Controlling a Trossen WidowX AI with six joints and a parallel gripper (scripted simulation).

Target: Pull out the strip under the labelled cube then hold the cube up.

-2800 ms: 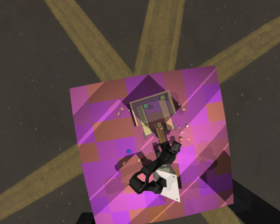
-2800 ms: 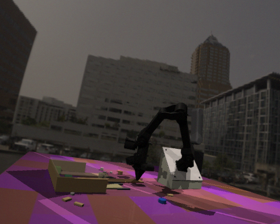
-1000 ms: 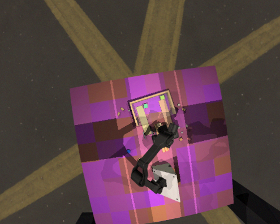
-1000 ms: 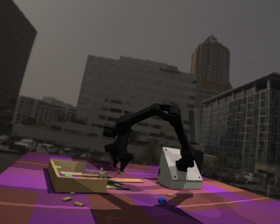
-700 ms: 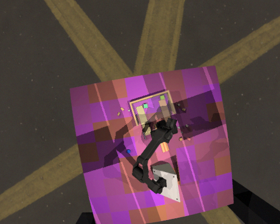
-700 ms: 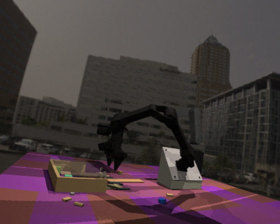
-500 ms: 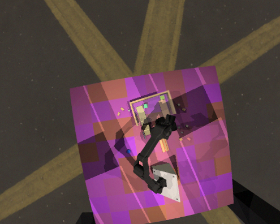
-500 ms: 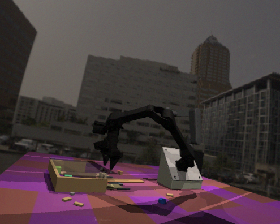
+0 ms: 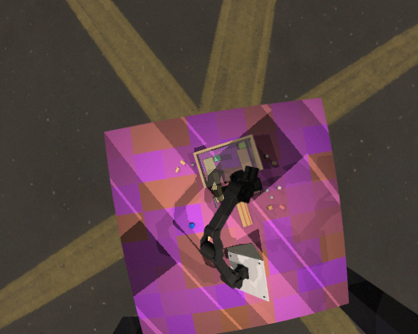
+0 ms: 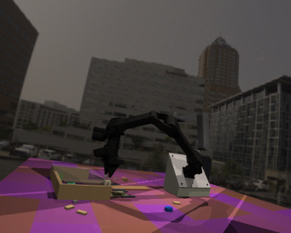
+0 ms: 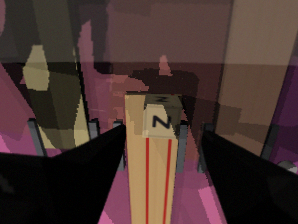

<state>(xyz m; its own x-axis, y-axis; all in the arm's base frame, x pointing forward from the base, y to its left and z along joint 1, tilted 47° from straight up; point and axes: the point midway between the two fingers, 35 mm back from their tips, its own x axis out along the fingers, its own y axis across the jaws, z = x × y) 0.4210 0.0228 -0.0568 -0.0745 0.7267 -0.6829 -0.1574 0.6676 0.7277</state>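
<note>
My gripper tip is now 3 cm above the pale cube marked n. From my gripper tip the other things lie so: blue piece (27 cm to the left, 19 cm behind, 5 cm below).
</note>
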